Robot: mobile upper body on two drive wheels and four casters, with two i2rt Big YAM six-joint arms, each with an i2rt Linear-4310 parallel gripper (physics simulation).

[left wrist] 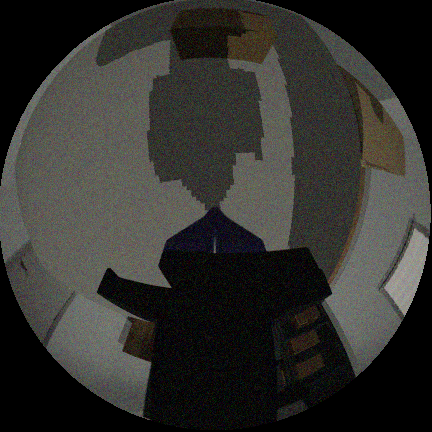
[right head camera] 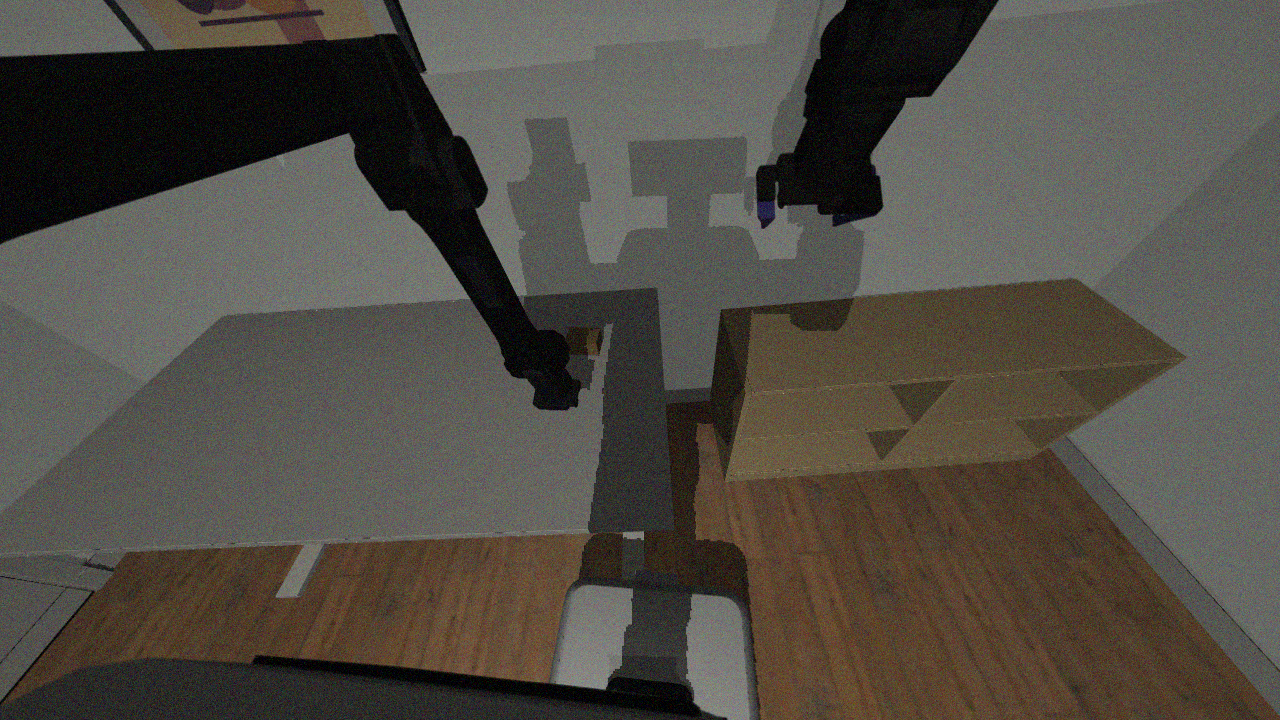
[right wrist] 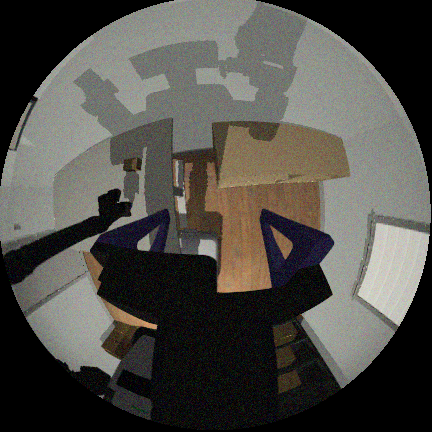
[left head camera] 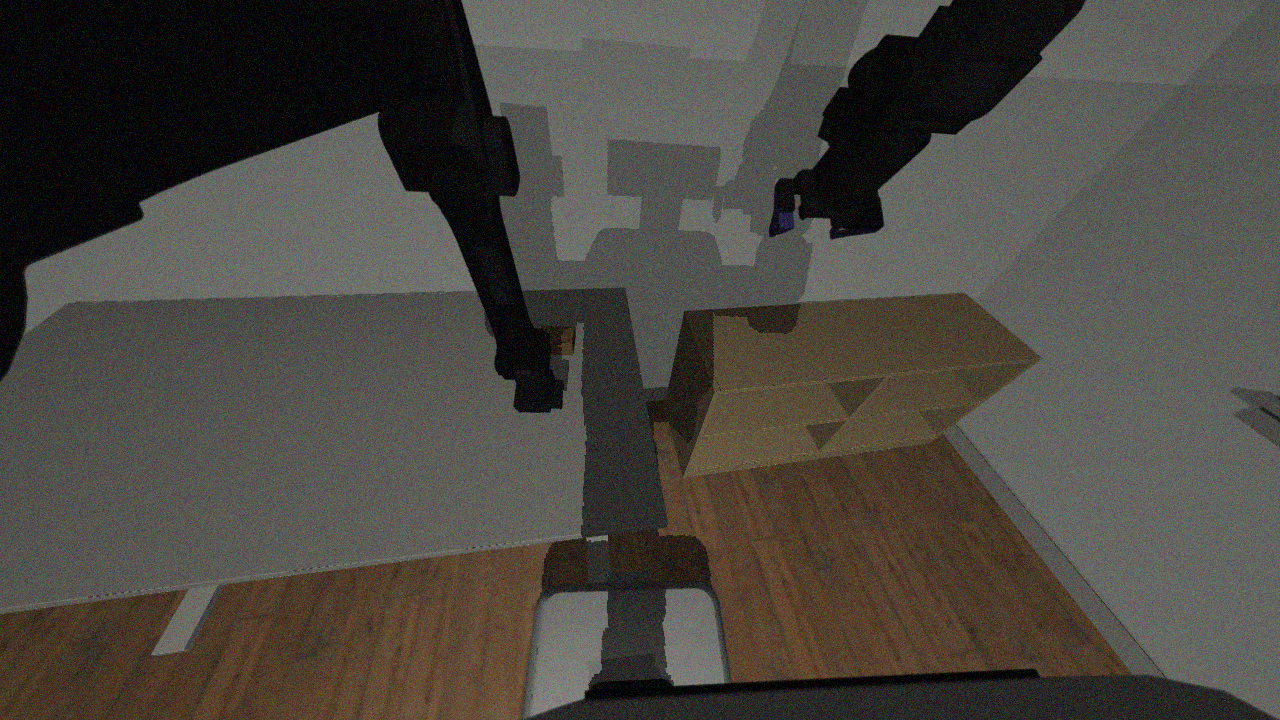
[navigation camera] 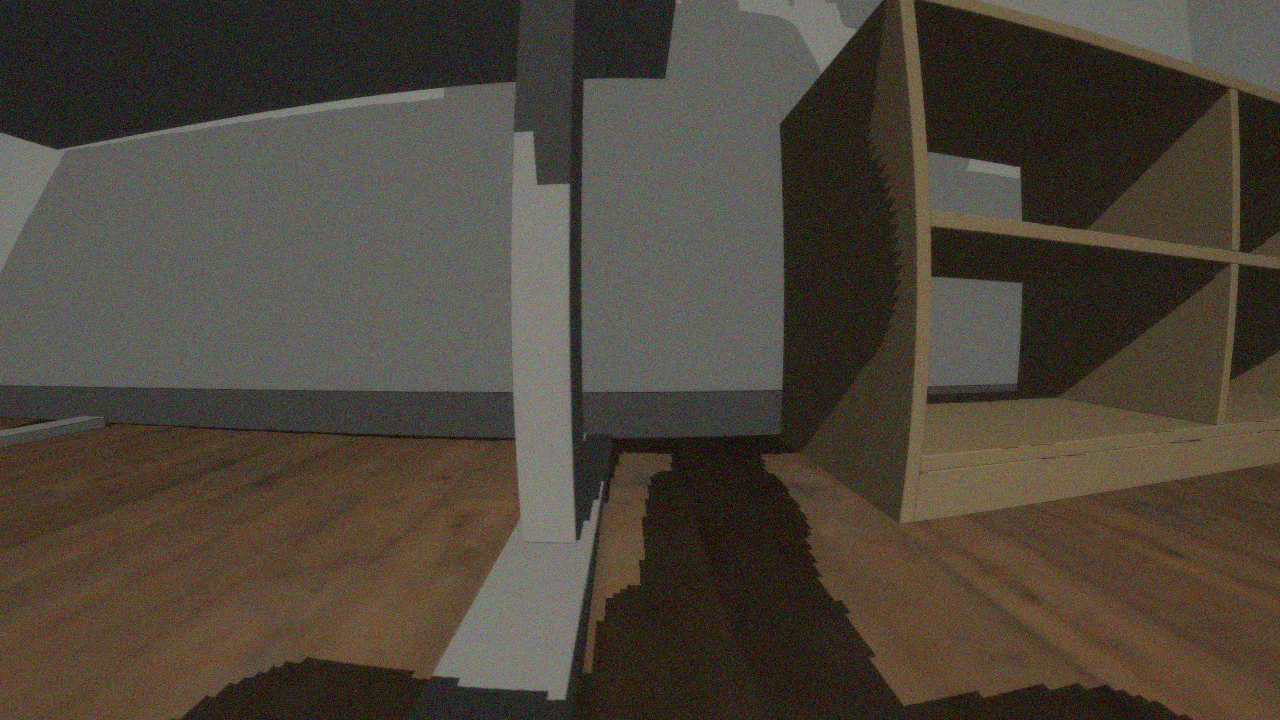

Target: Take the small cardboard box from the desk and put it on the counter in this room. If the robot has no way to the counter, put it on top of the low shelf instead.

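Frame: origin at the left arm's base, x ahead, y left, z up, level; centimetres.
Where they show: left gripper, fingertip midpoint: (left wrist: 214, 212) (right head camera: 568, 406) (right wrist: 131, 203) (left head camera: 546, 408); right gripper, fingertip midpoint: (right head camera: 797, 223) (right wrist: 214, 213) (left head camera: 800, 234).
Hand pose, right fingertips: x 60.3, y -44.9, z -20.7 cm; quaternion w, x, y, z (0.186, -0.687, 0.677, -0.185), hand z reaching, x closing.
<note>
Things, the pixels of their top centre, and the offset from my right fingertips. "*": a spot on its surface instead. Level surfaces: height alone.
- small cardboard box, top centre: (left head camera: 556, 333) (right head camera: 582, 334) (right wrist: 129, 163) dx +20.8, dy +43.6, dz -43.3 cm
- grey desk, surface height: dz -48.3 cm
- desk's white leg, surface spot: (navigation camera: 544, 358) * dx +5.4, dy +33.9, dz -101.1 cm
The small cardboard box (left head camera: 563, 340) (right head camera: 586, 341) (left wrist: 250, 42) (right wrist: 132, 164) sits on the grey desk (left head camera: 313, 429) (right head camera: 358, 429) (left wrist: 90, 150) (right wrist: 75, 185) near its far right corner, partly in shadow. My left gripper (left wrist: 214, 212) is shut and empty, low over the desk on the near side of the box and apart from it; the head views show it from behind. My right gripper (left head camera: 819, 231) (right head camera: 799, 219) (right wrist: 214, 213) is open and empty, raised in the air. The low wooden shelf (left head camera: 859, 340) (right head camera: 930, 331) (left wrist: 382, 145) (right wrist: 285, 155) (navigation camera: 920, 358) stands right of the desk. I cannot make out a counter.
A narrow gap separates desk and shelf. The desk's white leg (navigation camera: 544, 358) stands left of that gap in the navigation view. A white-topped part of my base (left head camera: 572, 635) (right head camera: 595, 635) is at the desk's front edge. Walls stand behind and at the right.
</note>
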